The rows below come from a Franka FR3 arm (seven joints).
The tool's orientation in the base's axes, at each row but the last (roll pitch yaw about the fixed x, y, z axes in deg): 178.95, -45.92, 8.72; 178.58, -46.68, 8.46; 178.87, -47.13, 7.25; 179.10, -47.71, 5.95; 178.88, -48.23, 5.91; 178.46, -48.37, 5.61; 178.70, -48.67, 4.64; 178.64, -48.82, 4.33; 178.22, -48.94, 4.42; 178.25, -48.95, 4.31; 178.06, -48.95, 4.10; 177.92, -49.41, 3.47; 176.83, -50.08, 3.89
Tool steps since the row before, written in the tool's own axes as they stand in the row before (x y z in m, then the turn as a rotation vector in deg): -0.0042, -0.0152, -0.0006, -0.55, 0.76, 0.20; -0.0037, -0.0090, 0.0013, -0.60, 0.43, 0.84; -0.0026, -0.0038, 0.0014, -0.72, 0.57, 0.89; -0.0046, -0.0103, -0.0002, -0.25, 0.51, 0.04; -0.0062, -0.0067, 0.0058, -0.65, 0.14, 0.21; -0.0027, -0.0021, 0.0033, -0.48, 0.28, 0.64; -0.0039, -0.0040, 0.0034, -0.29, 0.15, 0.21; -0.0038, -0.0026, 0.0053, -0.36, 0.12, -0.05; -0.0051, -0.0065, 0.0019, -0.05, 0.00, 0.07; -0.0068, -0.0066, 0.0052, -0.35, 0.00, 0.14; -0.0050, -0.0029, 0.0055, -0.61, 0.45, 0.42; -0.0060, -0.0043, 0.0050, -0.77, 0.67, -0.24; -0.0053, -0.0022, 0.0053, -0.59, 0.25, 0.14
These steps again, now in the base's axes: -0.0054, 0.0146, -0.0028, -0.13, -0.79, -0.52; -0.0027, 0.0087, -0.0037, 0.26, -0.42, -1.01; -0.0012, 0.0037, -0.0029, 0.23, -0.56, -1.13; -0.0042, 0.0099, -0.0034, -0.09, -0.52, -0.21; -0.0004, 0.0066, -0.0086, -0.26, -0.17, -0.62; 0.0005, 0.0021, -0.0042, 0.18, -0.28, -0.78; -0.0003, 0.0039, -0.0052, -0.02, -0.16, -0.35; 0.0013, 0.0026, -0.0064, -0.27, -0.14, -0.24; -0.0023, 0.0063, -0.0052, 0.02, 0.00, -0.08; -0.0009, 0.0064, -0.0087, -0.12, -0.01, -0.36; 0.0007, 0.0028, -0.0074, -0.06, -0.47, -0.73; -0.0002, 0.0041, -0.0079, -0.66, -0.70, -0.41; 0.0006, 0.0020, -0.0075, -0.26, -0.28, -0.53
